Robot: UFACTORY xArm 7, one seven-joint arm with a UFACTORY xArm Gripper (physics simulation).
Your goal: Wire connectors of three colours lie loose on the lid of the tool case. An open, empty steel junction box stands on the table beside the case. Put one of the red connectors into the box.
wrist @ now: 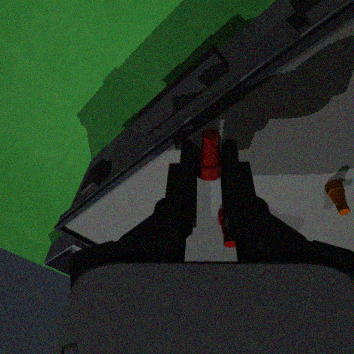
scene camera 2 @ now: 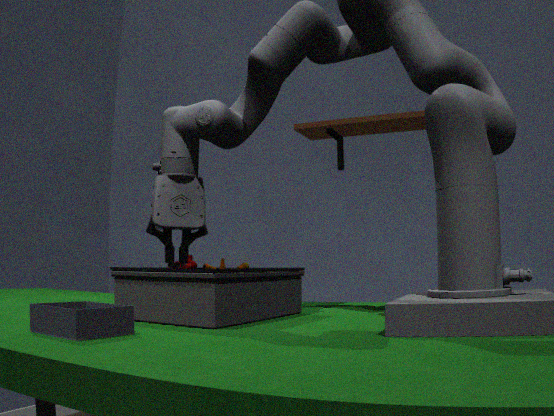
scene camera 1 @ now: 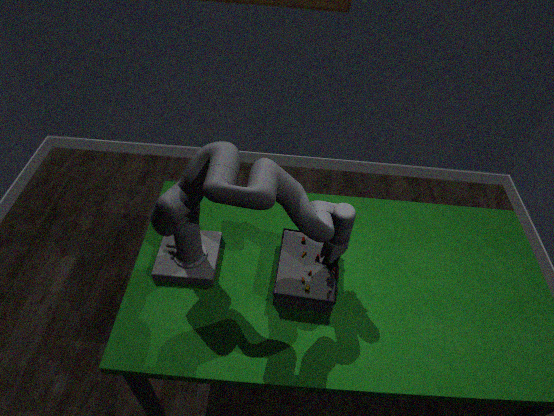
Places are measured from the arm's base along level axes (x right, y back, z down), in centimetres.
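Where they show: gripper, between the fingertips: (wrist: 208, 158) (scene camera 2: 176, 267) (scene camera 1: 331, 266); arm's base, origin of its link: (scene camera 2: 469, 295) (scene camera 1: 190, 254).
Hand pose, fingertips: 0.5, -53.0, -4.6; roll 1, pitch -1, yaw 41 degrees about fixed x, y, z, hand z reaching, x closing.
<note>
Things, the pixels of their centre, and the offset from my fingertips, as dx, dy, dz. Level surfaces: height alone.
- tool case, middle of its body: (wrist: 266, 178) (scene camera 2: 210, 292) (scene camera 1: 307, 269) -0.3, +8.1, +4.5
- red connector, middle of its body: (wrist: 208, 153) +0.4, -0.4, -0.2
- open grey junction box, middle of its body: (scene camera 2: 81, 319) (wrist: 89, 257) -30.8, +7.8, +7.0
- green table, height of its surface: dz +8.9
My gripper (scene camera 2: 177, 263) (wrist: 208, 158) points down at the lid of the tool case (scene camera 1: 292, 270) (scene camera 2: 165, 300) (wrist: 122, 207), near one long edge. It is shut on a red connector (wrist: 210, 156), which lies lengthwise between the fingertips, low at the lid. Another red connector (scene camera 2: 191, 262) (wrist: 229, 235) lies close by, partly hidden by a finger in the wrist view. Orange connectors (scene camera 1: 303, 255) (scene camera 2: 222, 263) (wrist: 336, 196) and a yellow one (scene camera 1: 307, 288) lie on the lid. The open grey junction box (scene camera 2: 105, 322) stands beside the case in scene camera 2; it does not show in scene camera 1.
The case and junction box stand on a green table (scene camera 1: 425, 300) (scene camera 2: 300, 370) (wrist: 45, 100). The arm's pale base block (scene camera 1: 215, 260) (scene camera 2: 470, 320) stands on the other side of the case from the gripper. A wooden shelf (scene camera 1: 300, 4) (scene camera 2: 380, 123) is on the wall.
</note>
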